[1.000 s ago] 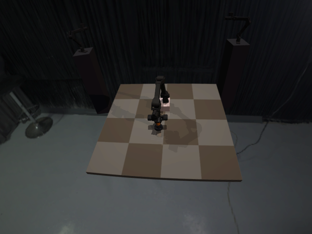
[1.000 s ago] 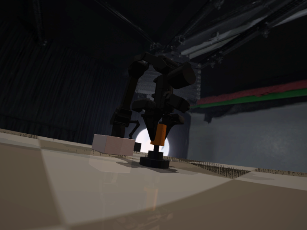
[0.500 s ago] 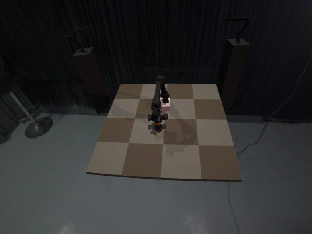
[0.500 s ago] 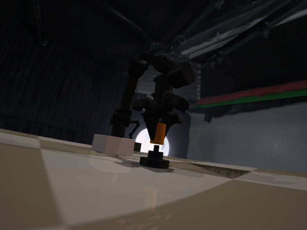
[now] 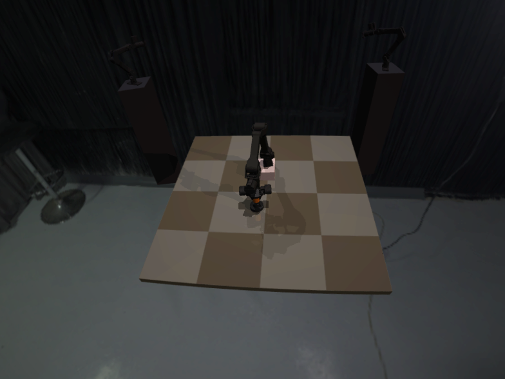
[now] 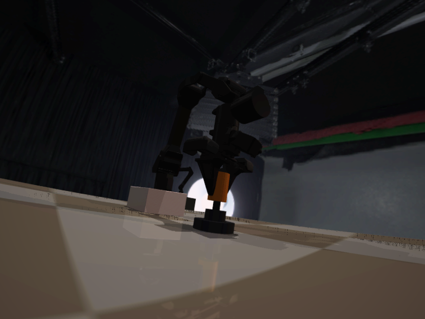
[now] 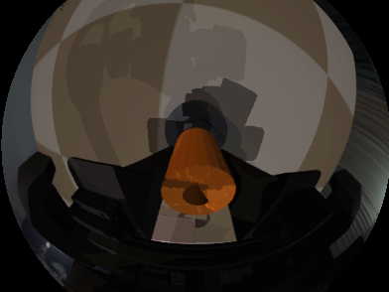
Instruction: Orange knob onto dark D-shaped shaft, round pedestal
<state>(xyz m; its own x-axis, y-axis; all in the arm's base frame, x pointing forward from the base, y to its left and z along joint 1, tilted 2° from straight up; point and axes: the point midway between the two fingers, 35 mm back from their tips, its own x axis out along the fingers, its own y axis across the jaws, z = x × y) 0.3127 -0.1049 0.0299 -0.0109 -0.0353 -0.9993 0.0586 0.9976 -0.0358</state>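
Right now the orange knob is 20 mm above my gripper tip. Also, from my gripper tip: dark pedestal: 40 mm below.
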